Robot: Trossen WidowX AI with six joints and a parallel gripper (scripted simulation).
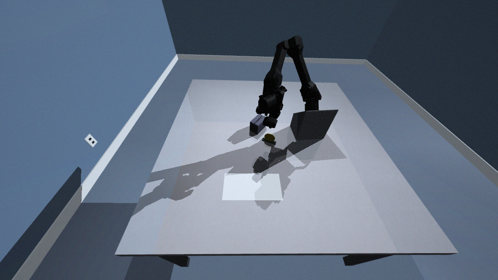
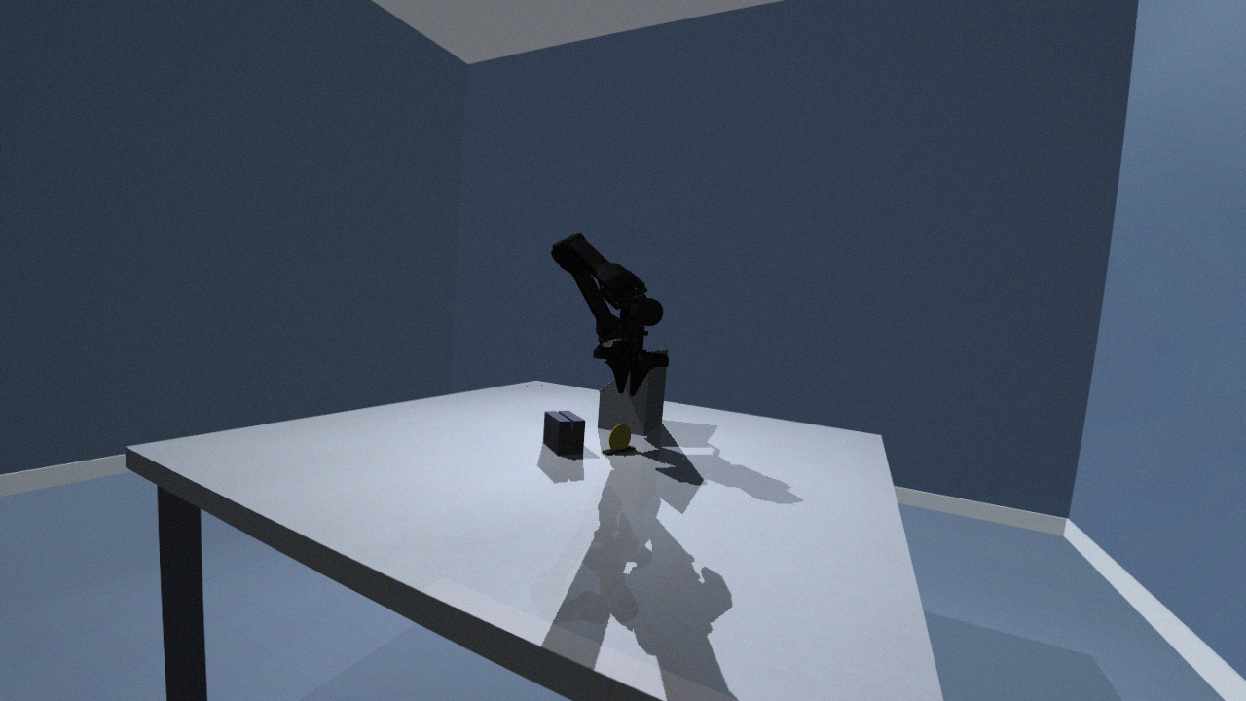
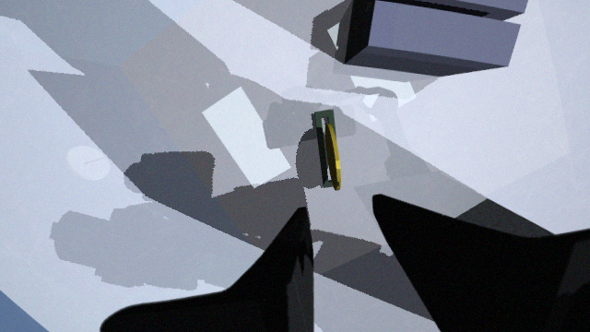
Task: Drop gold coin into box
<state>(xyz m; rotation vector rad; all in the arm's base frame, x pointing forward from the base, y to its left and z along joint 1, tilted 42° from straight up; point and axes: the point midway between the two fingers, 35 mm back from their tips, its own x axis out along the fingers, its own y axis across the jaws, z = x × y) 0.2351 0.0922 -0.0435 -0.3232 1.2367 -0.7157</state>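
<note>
Now: gripper tip 1 cm past the gold coin, 1 cm to the left of it and 10 cm above it.
</note>
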